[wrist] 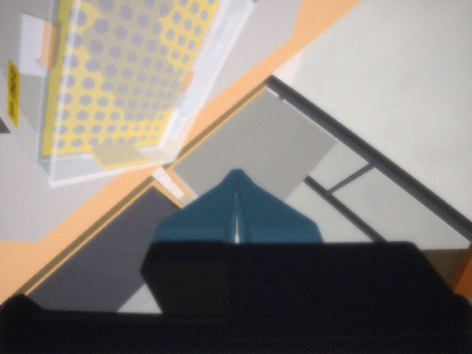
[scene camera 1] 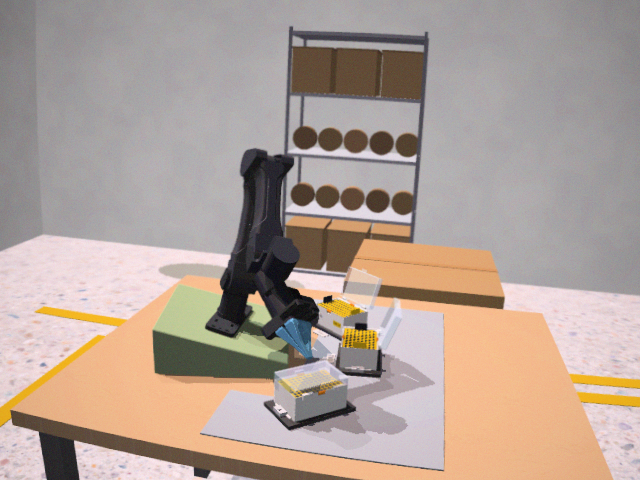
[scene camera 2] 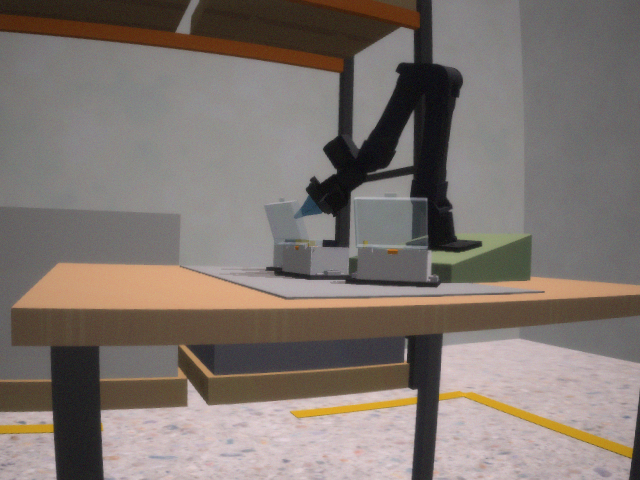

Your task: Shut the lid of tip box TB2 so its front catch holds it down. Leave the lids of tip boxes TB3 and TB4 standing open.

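Where they show: gripper, fingertip midpoint: [wrist: 236, 177] [scene camera 1: 309, 358] [scene camera 2: 294, 217]; arm's base, origin of the base link: [scene camera 1: 229, 318] [scene camera 2: 442, 246].
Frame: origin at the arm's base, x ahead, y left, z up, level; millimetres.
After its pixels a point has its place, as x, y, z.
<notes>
TB2 appears to be the nearest tip box [scene camera 1: 320, 405] @[263, -287, -40] [wrist: 30, 100] @[190, -238, -17] in scene camera 1, partly hidden behind another box [scene camera 2: 278, 256] @[303, -238, -36] in scene camera 2. Its clear lid [scene camera 1: 310, 374] @[237, -253, 8] [wrist: 110, 172] @[186, -280, 8] lies down over the yellow rack; whether the front catch holds it is unclear. The other two boxes, a middle one [scene camera 1: 359, 357] @[324, -74, -31] [scene camera 2: 328, 260] @[322, 46, -34] and a back one [scene camera 1: 347, 323] @[280, 112, -28] [scene camera 2: 395, 267] @[282, 209, -39], have clear lids standing open; I cannot read which is TB3 or TB4. My gripper [scene camera 1: 311, 358] @[239, -292, 62] [scene camera 2: 296, 217] @[239, -292, 62] [wrist: 236, 177] @[239, -292, 62] is shut and empty, its blue tips above TB2, apart from the lid.
The boxes stand on black bases on a grey mat [scene camera 1: 413, 439] @[448, -330, -69] [scene camera 2: 289, 291] @[512, 286, -70]. The arm stands on a green wedge block [scene camera 1: 211, 348] @[5, -164, -4] [scene camera 2: 496, 258] @[-31, 142, -23] on the wooden table [scene camera 1: 496, 392] @[638, -110, -73] [scene camera 2: 103, 289] @[756, 226, -73]. The open lids rise beside the arm's wrist. A shelf rack [scene camera 1: 287, 129] stands behind.
</notes>
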